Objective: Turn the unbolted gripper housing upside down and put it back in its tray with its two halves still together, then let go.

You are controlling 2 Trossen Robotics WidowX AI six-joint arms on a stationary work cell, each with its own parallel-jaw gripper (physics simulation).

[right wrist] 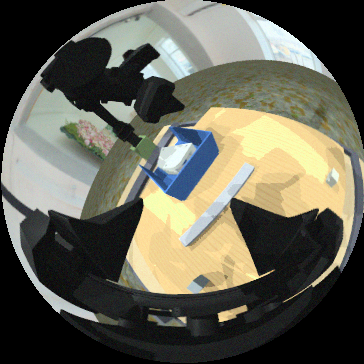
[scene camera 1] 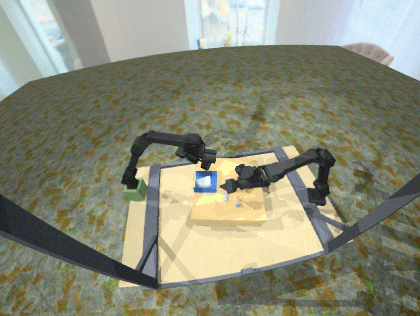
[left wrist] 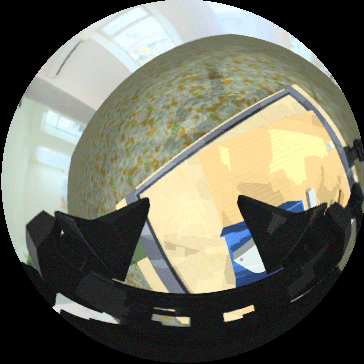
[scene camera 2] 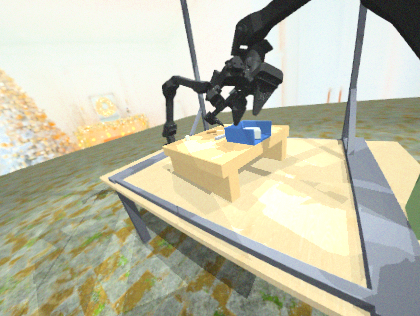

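Where they show: left gripper, fingertip midpoint: [right wrist: 171, 100] [left wrist: 193, 200] [scene camera 2: 244, 120]; right gripper, fingertip midpoint: [right wrist: 187, 202] [scene camera 1: 225, 184] [scene camera 2: 232, 118]; left arm's base at its link origin: [right wrist: 136, 141] [scene camera 1: 132, 184]; right arm's base at its link origin: [scene camera 1: 317, 195].
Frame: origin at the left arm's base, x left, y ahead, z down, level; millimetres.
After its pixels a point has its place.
The white gripper housing [scene camera 1: 203, 181] @[x -39, y 433, z -65 mm] [scene camera 2: 256, 133] @[x -22, y 405, z -56 mm] [left wrist: 250, 260] @[x -38, y 416, z -65 mm] [right wrist: 176, 157] @[x -38, y 459, z -65 mm] rests in the blue tray [scene camera 1: 215, 183] @[x -36, y 496, z -38 mm] [scene camera 2: 237, 135] @[x 17, y 452, z -59 mm] [right wrist: 196, 175] @[x -48, y 502, z -46 mm], its slanted top showing. The frames do not show clearly which side is up or where its halves meet. My left gripper [scene camera 1: 207, 165] [scene camera 2: 248, 117] @[x 73, y 386, z -118 mm] [left wrist: 193, 200] @[x 73, y 386, z -118 mm] is open and empty, above and beside the tray; in the left wrist view the housing is partly hidden behind one finger. My right gripper [right wrist: 187, 202] @[x -86, y 545, z -93 mm] is open and empty, above the wooden stand beside the tray.
The tray stands on a wooden stand [scene camera 1: 230, 221] @[x -245, y 560, z -12 mm] [scene camera 2: 200, 155] @[x 144, y 505, z -30 mm]. A light grey bar [scene camera 1: 226, 196] @[x -122, y 549, z -40 mm] [left wrist: 311, 198] @[x -12, y 562, z -40 mm] [right wrist: 217, 205] @[x -71, y 555, z -40 mm] lies beside the tray. A small grey block [scene camera 1: 238, 204] @[x -178, y 603, z -54 mm] [right wrist: 198, 284] @[x -164, y 601, z -55 mm] and a small white block [left wrist: 330, 146] @[x 38, y 696, z -48 mm] [right wrist: 332, 177] @[x 35, y 699, z -48 mm] are also on the stand.
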